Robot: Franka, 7 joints.
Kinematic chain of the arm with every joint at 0, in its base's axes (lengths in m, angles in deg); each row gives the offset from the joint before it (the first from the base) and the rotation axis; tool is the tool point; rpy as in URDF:
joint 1: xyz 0 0 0.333 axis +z
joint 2: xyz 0 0 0 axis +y
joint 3: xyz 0 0 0.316 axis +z
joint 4: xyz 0.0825 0 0 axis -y
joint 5: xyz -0.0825 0 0.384 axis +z
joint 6: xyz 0 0 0 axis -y
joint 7: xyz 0.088 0 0 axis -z
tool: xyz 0 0 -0.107 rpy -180 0 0
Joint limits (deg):
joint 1: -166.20..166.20
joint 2: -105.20..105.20
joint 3: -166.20..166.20
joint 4: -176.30..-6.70
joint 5: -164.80..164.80
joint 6: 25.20..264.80
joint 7: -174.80..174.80
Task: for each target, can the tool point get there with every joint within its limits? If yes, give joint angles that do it. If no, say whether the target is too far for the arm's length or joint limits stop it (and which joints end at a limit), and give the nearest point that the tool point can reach.
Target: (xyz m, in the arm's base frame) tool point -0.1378 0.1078 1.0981
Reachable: yes | joints 130.99 21.87 122.98 -25.41 139.33 65.49 -131.95
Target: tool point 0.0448 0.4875 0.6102
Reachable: yes | joints -1.91 -26.60 61.94 -100.15 47.96 68.56 104.20
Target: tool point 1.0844 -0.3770 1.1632
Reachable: no: too far | nearest point 0.6566 -0.2283 0.8357 | short by 0.559 m
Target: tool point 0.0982 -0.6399 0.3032
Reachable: yes | joints -132.55 50.99 67.39 -114.25 31.85 199.45 99.39
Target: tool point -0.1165 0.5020 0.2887
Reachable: yes | joints 2.87 -39.77 95.29 -134.81 106.04 117.91 37.83
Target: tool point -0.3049 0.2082 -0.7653
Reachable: no: too far | nearest point -0.2741 0.1871 -0.3585 | short by 0.408 m
